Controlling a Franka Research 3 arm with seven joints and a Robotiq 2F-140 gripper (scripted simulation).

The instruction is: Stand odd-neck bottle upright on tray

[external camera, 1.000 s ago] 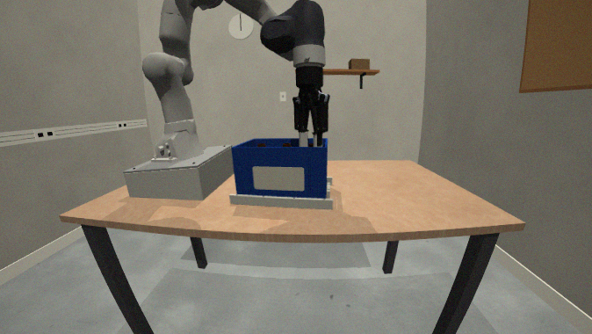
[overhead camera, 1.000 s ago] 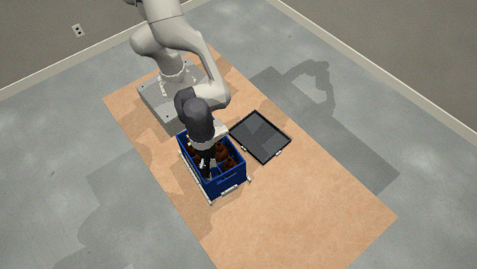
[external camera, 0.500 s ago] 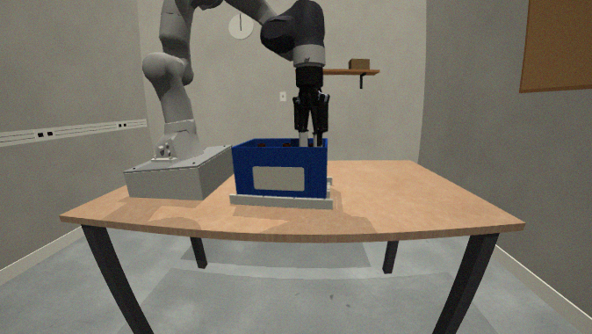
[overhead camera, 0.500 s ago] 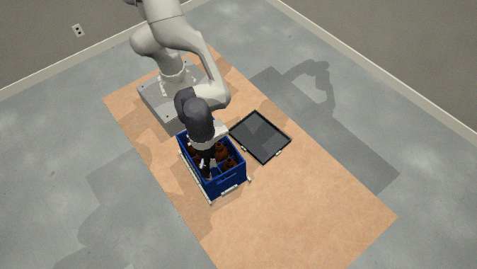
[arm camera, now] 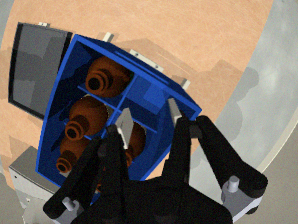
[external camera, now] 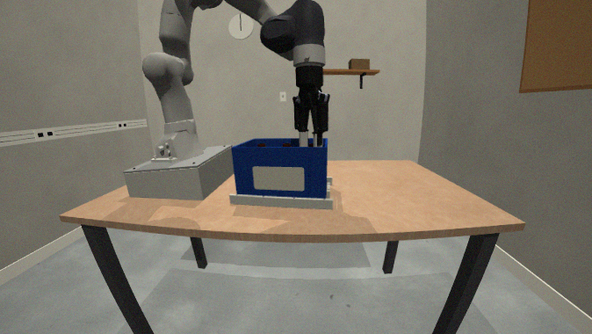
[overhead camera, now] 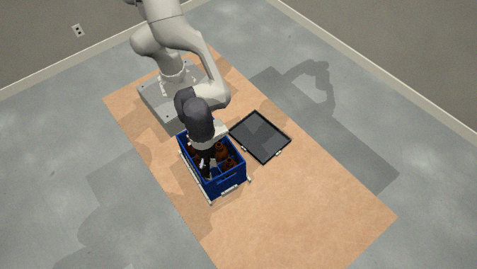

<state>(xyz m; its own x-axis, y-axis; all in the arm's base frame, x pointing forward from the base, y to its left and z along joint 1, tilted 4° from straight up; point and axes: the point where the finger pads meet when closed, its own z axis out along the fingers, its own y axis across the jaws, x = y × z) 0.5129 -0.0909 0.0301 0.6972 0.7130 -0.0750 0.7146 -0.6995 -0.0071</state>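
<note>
Now: hand 9 cm past the blue crate, 9 cm above it and 4 cm to the right of it. The rest, counted from my hand: bottle 17 cm behind, 9 cm below; then dark grey tray 31 cm to the left, 16 cm below, 12 cm behind.
</note>
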